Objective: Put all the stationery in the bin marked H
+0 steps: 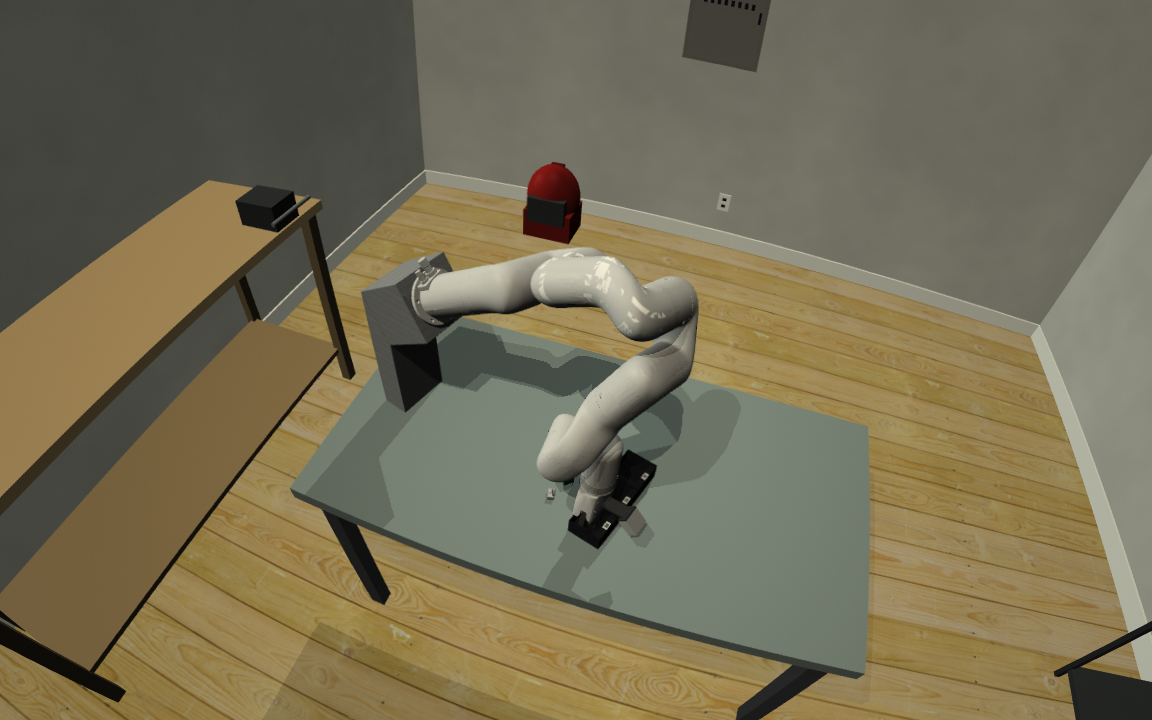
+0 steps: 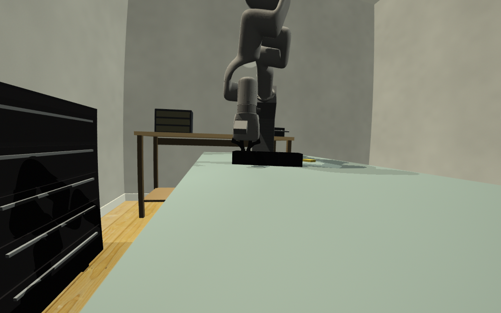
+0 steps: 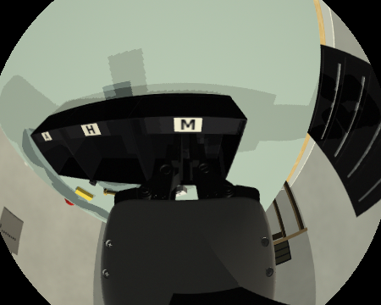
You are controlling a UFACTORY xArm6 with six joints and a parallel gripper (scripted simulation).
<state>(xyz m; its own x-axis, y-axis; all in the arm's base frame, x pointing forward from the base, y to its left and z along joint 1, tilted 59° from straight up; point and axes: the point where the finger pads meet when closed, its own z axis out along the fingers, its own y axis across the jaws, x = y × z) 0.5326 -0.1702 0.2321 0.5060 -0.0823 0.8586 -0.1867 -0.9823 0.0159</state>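
Right now my hand is 7 cm to the right of the bin rack, 4 cm short of it and 1 cm above it. The rest, counted from my hand: small white piece: 11 cm behind, 6 cm to the left, 3 cm below; then green block: 13 cm to the left, 10 cm behind, 3 cm below; then white ring: 12 cm to the left, 4 cm behind, 3 cm below.
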